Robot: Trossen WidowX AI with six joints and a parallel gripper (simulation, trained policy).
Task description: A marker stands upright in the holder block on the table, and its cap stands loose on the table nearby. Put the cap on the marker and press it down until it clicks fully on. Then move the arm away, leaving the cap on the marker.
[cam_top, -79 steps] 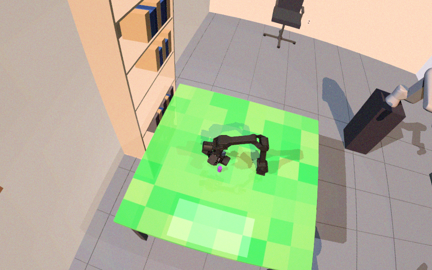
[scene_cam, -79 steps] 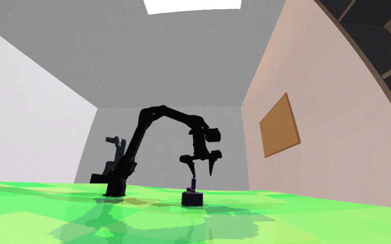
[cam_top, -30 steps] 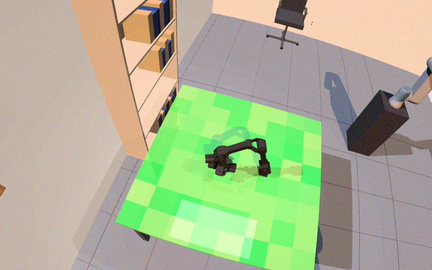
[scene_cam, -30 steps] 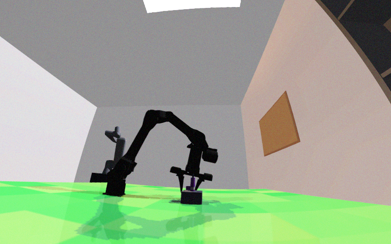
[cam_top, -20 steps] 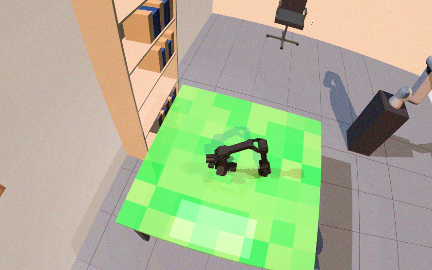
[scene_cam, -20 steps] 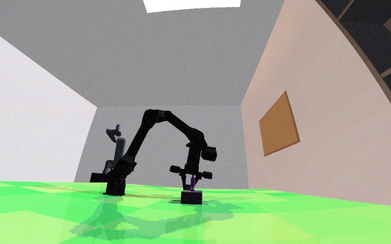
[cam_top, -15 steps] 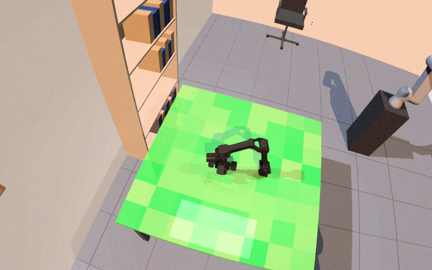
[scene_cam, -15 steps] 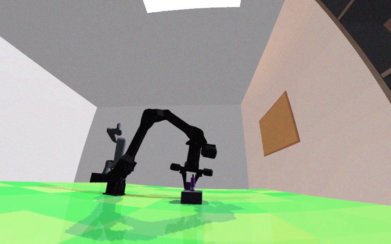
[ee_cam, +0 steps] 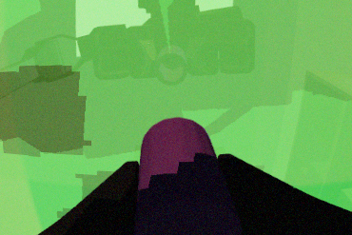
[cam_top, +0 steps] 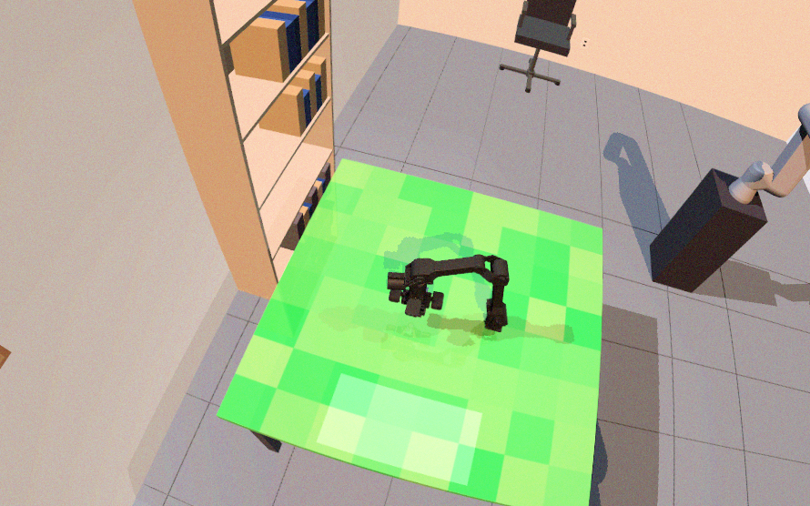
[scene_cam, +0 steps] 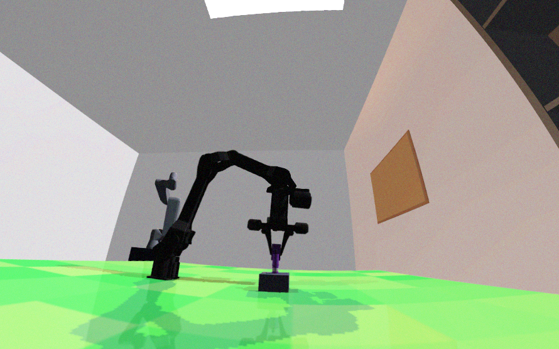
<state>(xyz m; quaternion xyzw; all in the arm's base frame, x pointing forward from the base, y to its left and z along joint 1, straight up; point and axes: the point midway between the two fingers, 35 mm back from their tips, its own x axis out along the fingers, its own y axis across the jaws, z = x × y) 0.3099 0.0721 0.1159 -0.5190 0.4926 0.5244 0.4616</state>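
Now: the grey holder block 9 cm to the right of my gripper tip, 6 cm below it and 1 cm ahead of it. Round my gripper tip: purple cap (1 cm above).
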